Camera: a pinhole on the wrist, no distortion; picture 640 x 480 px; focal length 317.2 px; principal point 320.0 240.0 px. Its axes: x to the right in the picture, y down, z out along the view. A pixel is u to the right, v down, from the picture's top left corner.
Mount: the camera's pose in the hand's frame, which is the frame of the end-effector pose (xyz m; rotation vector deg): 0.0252 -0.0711 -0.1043 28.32 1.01 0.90
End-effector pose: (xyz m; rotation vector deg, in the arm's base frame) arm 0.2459 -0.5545 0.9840 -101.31 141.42 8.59
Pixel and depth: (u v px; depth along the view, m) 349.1 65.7 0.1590
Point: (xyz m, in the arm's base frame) 0.4430 -0.6680 0.9791
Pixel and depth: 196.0 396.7 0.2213
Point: 0.3452 -0.5064 0.8483
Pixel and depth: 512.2 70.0 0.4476
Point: 0.6150 -0.9761 0.7602
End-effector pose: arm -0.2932 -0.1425 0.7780 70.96 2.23 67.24
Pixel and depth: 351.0 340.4 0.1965
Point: -0.1411 -0.1630 0.7629
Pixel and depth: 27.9 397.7 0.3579
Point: -0.1949 -0.5495 0.6689
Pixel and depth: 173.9 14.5 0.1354
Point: -0.1797 -0.1150 0.5848
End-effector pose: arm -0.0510 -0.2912 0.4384 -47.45 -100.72 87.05
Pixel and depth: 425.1 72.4 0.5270
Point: -0.3813 -0.3163 0.9891
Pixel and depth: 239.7 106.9 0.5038
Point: -0.2152 -0.5630 0.9005
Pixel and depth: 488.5 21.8 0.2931
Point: -0.2221 -0.2174 0.8284
